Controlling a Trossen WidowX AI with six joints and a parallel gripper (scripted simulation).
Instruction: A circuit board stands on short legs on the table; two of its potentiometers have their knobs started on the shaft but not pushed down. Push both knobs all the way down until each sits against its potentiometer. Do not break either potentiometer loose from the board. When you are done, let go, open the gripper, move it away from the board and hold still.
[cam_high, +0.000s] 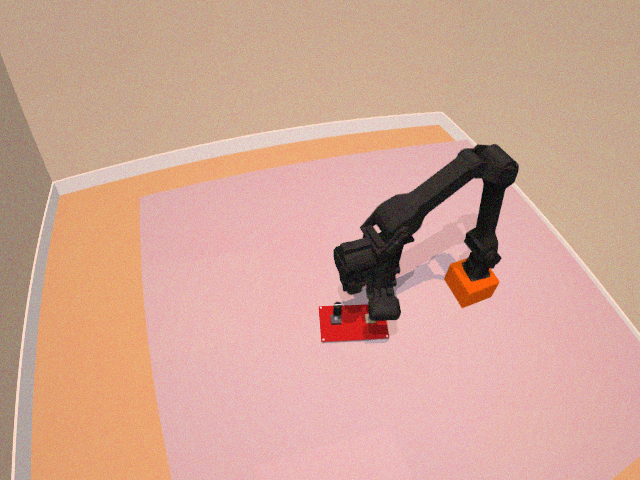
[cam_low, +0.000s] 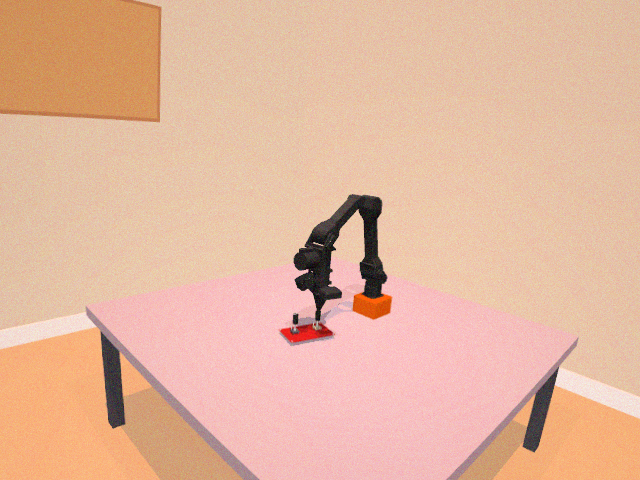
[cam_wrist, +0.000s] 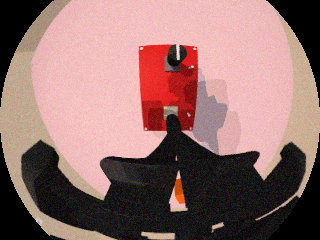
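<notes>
Right now my gripper tip is 80 mm short of the black knob, 20 mm to the left of it and 20 mm above it.
</notes>
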